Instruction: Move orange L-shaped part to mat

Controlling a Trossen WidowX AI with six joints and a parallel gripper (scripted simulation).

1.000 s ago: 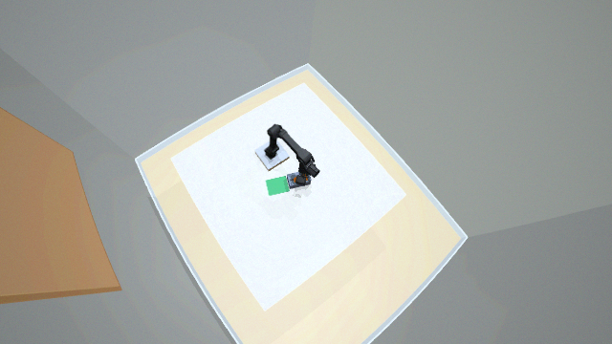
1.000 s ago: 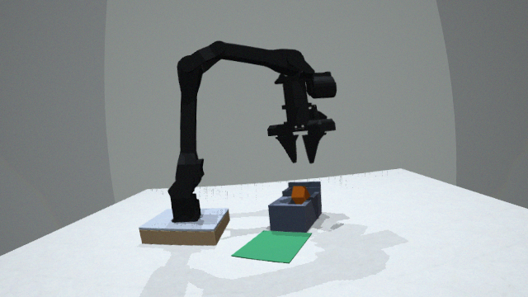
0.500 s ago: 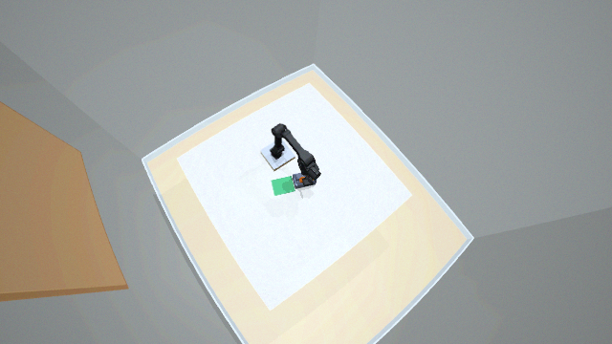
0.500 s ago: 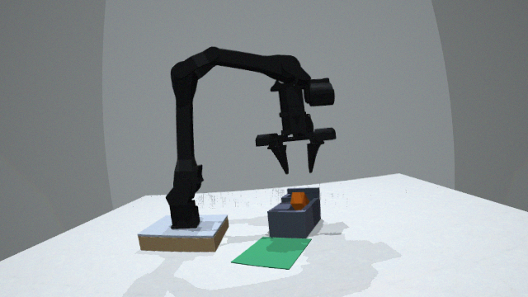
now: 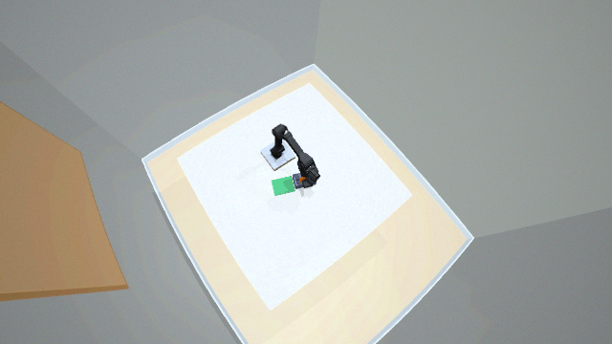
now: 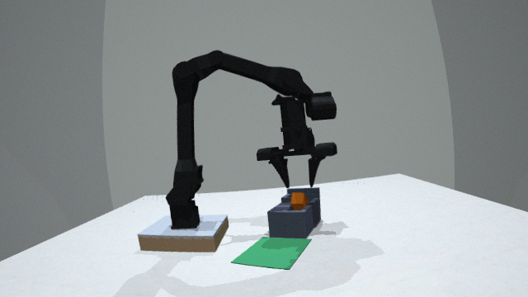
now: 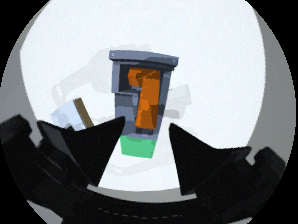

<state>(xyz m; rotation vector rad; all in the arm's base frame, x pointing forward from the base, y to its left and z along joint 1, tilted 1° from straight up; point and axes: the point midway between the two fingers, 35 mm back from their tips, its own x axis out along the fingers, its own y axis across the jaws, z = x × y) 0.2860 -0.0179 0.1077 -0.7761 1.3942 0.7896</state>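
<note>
Now: gripper tip 7 cm above the orange L-shaped part and 4 cm to the right of it. Also, from my gripper tip: green mat: 12 cm below, 11 cm to the right, 9 cm behind; then grey tray: 12 cm below, 2 cm to the left, 1 cm behind.
</note>
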